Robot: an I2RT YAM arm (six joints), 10 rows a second.
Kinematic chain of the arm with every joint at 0, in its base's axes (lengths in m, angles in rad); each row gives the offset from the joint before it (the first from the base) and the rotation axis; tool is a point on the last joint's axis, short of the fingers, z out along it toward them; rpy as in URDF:
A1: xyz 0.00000 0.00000 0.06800 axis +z
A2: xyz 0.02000 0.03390 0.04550 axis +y
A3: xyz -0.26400 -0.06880 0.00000 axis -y
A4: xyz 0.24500 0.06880 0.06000 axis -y
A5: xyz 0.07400 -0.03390 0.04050 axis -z
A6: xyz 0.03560 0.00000 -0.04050 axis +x
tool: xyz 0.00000 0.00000 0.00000 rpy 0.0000 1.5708 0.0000
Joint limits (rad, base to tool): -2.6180..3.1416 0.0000..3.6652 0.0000..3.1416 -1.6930..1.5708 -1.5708..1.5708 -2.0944..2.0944
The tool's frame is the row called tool.
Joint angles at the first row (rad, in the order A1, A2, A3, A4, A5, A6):
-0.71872 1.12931 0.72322 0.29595 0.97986 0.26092
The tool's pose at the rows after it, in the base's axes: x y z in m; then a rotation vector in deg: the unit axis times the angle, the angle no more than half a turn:
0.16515 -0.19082 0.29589 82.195 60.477 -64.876
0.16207 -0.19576 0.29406 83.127 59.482 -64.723
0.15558 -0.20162 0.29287 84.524 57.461 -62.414
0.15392 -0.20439 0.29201 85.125 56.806 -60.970
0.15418 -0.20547 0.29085 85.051 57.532 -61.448
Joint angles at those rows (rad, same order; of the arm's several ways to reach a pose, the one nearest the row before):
-0.74258 1.13451 0.71823 0.28200 0.94768 0.28766
-0.76622 1.14274 0.71683 0.28837 0.93623 0.30345
-0.80418 1.14125 0.71447 0.28236 0.89633 0.35498
-0.81835 1.14484 0.71638 0.27619 0.87486 0.38298
-0.82068 1.15021 0.71672 0.27611 0.87285 0.37346

